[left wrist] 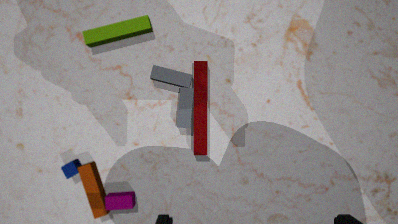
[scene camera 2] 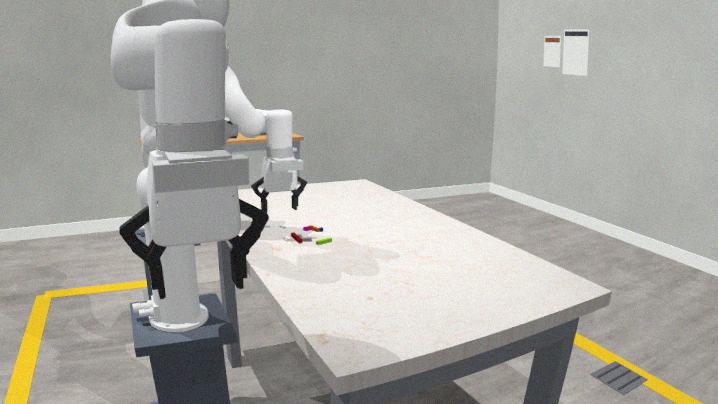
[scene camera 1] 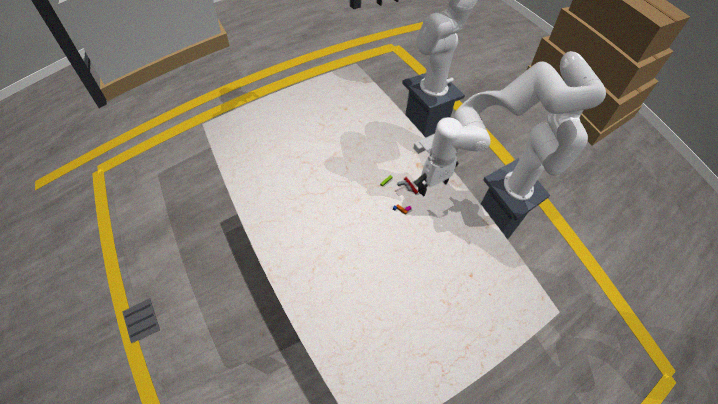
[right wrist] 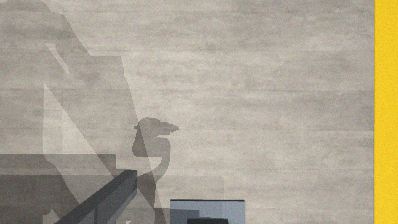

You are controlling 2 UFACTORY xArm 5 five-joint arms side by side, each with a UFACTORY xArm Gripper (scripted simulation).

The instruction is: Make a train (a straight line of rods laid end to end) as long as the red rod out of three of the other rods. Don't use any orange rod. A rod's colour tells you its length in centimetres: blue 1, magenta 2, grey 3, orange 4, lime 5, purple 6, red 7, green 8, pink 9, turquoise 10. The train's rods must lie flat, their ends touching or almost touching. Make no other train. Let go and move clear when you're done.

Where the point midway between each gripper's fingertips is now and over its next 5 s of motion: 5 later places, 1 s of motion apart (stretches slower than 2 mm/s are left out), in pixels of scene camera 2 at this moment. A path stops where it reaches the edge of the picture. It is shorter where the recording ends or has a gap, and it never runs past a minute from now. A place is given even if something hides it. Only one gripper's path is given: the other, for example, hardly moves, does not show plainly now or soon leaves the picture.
My left gripper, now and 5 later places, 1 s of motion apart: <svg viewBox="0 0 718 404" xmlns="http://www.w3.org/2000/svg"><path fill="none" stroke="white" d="M279 210L287 211L296 212L302 212L312 212L322 213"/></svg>
